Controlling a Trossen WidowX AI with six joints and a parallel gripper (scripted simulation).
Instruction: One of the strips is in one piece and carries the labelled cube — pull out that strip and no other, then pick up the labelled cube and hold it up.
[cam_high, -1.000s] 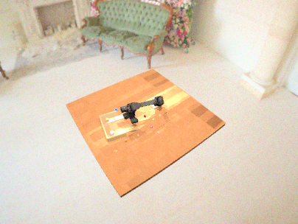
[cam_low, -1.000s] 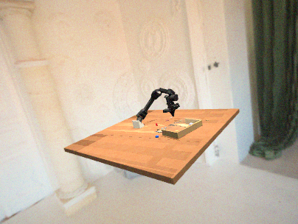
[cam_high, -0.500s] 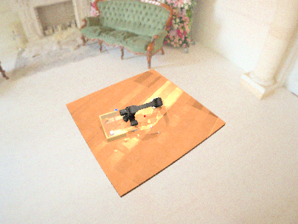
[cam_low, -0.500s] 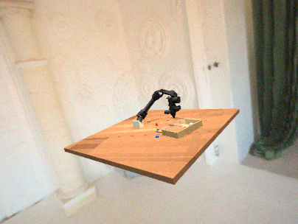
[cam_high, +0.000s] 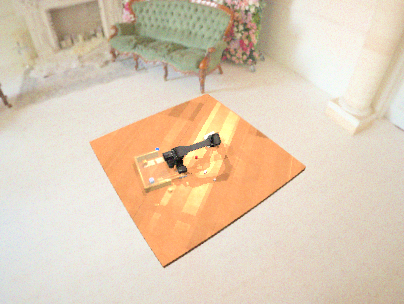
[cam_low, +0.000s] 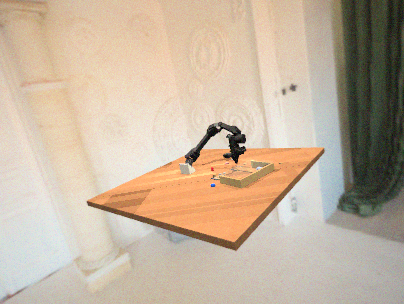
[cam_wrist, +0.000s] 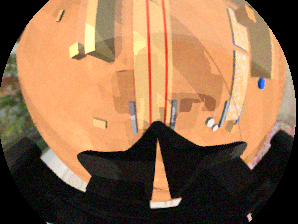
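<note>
My gripper tip is now 10 cm short of the pale strip, 4 cm above it and 1 cm to the left of it. Also, from my gripper tip: grey labelled cube (21 cm ahead, 2 cm to the right, 2 cm below); small red piece (18 cm behind, 8 cm to the right, 3 cm below); small blue piece (32 cm to the right, 5 cm ahead, 3 cm below).
</note>
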